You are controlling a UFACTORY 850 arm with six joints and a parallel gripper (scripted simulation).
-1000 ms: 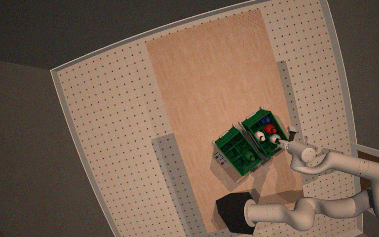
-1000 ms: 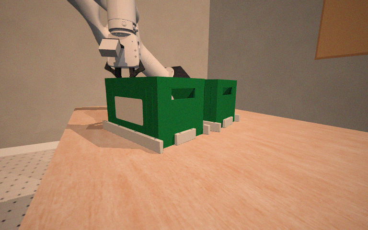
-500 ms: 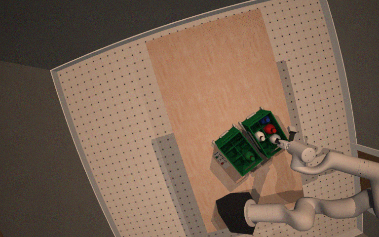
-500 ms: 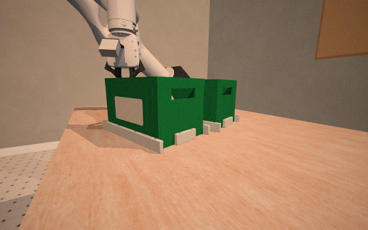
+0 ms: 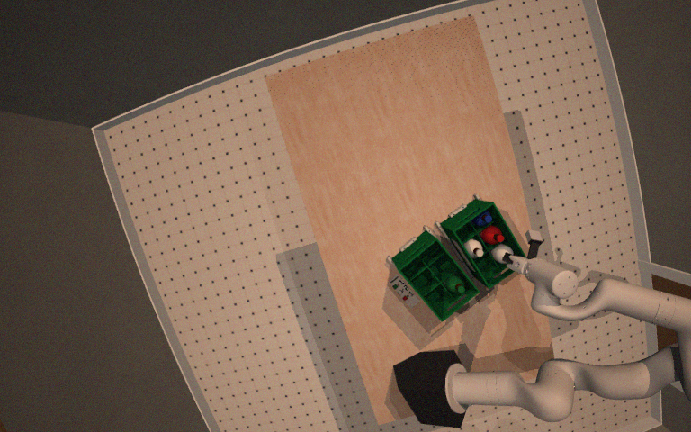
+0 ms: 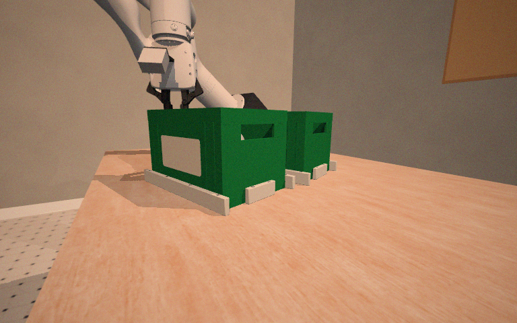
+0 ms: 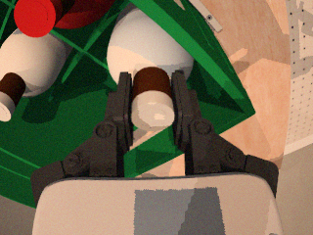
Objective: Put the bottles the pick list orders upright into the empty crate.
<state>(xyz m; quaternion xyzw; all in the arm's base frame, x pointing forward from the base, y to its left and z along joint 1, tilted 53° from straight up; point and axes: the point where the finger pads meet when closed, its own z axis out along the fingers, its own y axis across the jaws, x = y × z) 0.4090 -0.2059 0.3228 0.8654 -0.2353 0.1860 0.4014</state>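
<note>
Right now my hand is 9 cm short of the red bottle, 8 cm above it and 1 cm to the right of it. From my hand the other things lie so: green bottle: 22 cm to the left, 8 cm below, 3 cm behind; then pick list: 42 cm to the left, 17 cm below, 1 cm behind; then blue bottle: 18 cm ahead, 8 cm below, 3 cm to the left.
</note>
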